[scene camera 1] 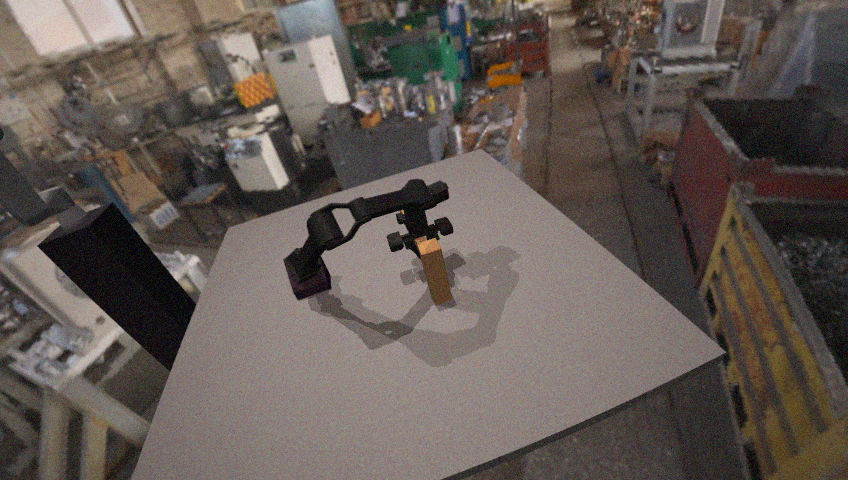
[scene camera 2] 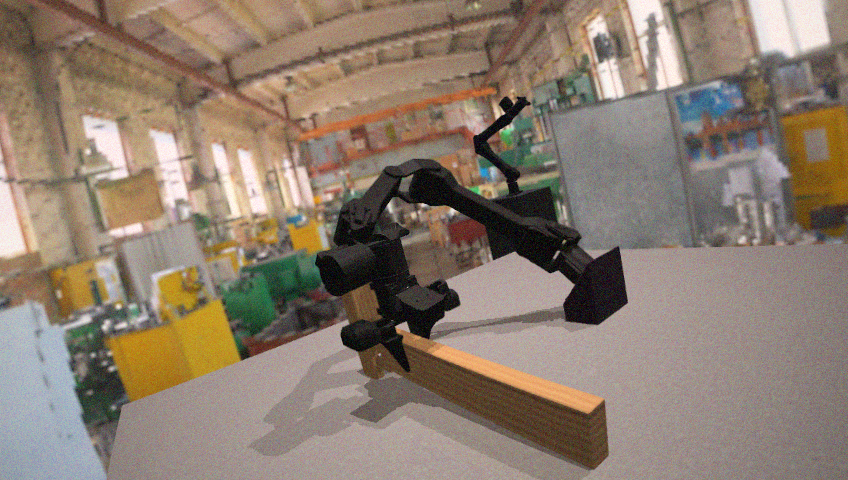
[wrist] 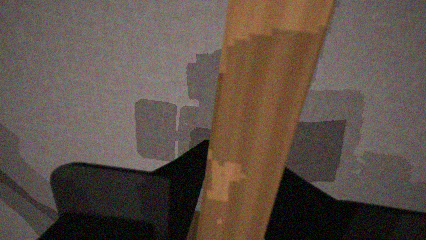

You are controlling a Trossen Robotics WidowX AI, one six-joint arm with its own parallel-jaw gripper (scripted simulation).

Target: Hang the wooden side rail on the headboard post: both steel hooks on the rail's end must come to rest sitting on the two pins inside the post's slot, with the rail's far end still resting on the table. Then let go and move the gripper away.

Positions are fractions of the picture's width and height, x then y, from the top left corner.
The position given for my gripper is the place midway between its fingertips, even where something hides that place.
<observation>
I see my gripper (scene camera 2: 0.49,0.77), a wooden side rail (scene camera 2: 0.67,0.88) and a wooden headboard post (scene camera 2: 0.43,0.63).
The wooden side rail also shows in the wrist view (wrist: 0.63,0.26). My gripper shows as well in the wrist view (wrist: 0.54,0.62).
</observation>
